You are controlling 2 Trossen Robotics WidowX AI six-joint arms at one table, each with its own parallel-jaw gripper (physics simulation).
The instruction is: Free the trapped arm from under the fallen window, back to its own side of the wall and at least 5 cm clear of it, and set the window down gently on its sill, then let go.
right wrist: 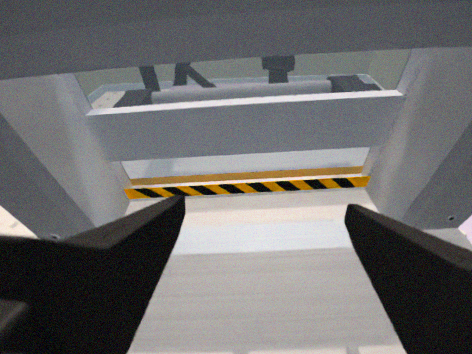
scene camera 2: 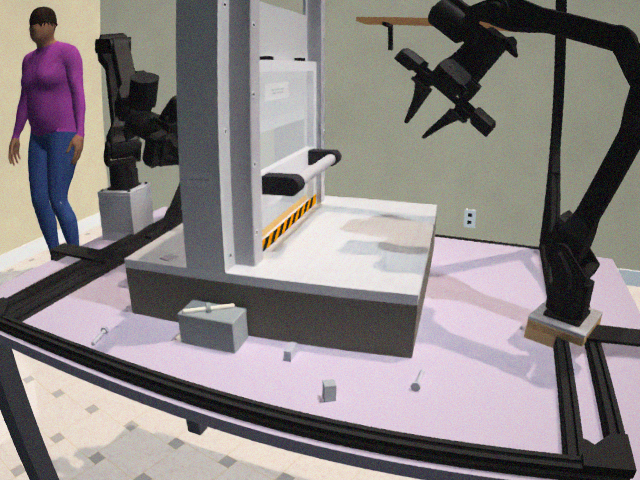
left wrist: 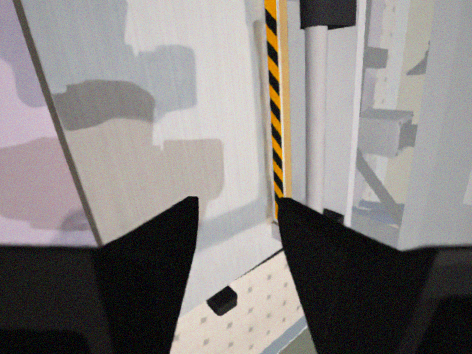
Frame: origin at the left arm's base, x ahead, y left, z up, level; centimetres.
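Where they show: left gripper, fingertip midpoint: (scene camera 2: 414, 130) (left wrist: 238, 207); right gripper, fingertip midpoint: (right wrist: 264, 207) (left wrist: 406, 104); left arm's base, origin of the base link: (scene camera 2: 567, 313); right arm's base, origin of the base link: (scene camera 2: 124, 187).
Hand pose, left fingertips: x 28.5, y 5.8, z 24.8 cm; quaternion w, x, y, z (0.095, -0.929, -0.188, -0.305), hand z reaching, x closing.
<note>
Each offset is from my left fingertips to the top centre of the thing. "pt": to the spot under its first point.
The window (scene camera 2: 283, 111) (right wrist: 245, 130) is down in its upright frame (scene camera 2: 203, 134), its striped bottom strip {pt dx +18.9, dy +10.1, dz -17.6 cm} (scene camera 2: 289, 222) (left wrist: 274, 100) (right wrist: 250, 187) level at the pale sill (scene camera 2: 356, 268) (left wrist: 230, 165) (right wrist: 280, 300); no gap shows beneath. Its round handle bar {pt dx +15.2, dy +6.3, dz -7.5 cm} (scene camera 2: 319, 166) (left wrist: 316, 100) (right wrist: 240, 93) is ungripped. My left gripper (scene camera 2: 415, 129) (left wrist: 238, 207) is partly open and empty, up and to the right of the handle in the scene view, apart from it. My right gripper (right wrist: 264, 207) is open and empty, on the other side of the wall, facing the strip; the frame post hides it in the scene view.
A grey block (scene camera 2: 212, 328) with a pale stick on top stands against the base's front side (scene camera 2: 330, 322). Small grey blocks {dx -11.9, dy +30.3, dz -26.2 cm} (scene camera 2: 328, 390) {dx -1.2, dy +27.3, dz -27.1 cm} (scene camera 2: 289, 352) and bolts {dx -17.8, dy +19.9, dz -27.4 cm} (scene camera 2: 416, 381) {dx +21.0, dy +47.7, dz -27.4 cm} (scene camera 2: 99, 335) lie on the table. A person (scene camera 2: 54, 93) stands at the far left. A wooden shelf (scene camera 2: 392, 21) is behind the left arm.
</note>
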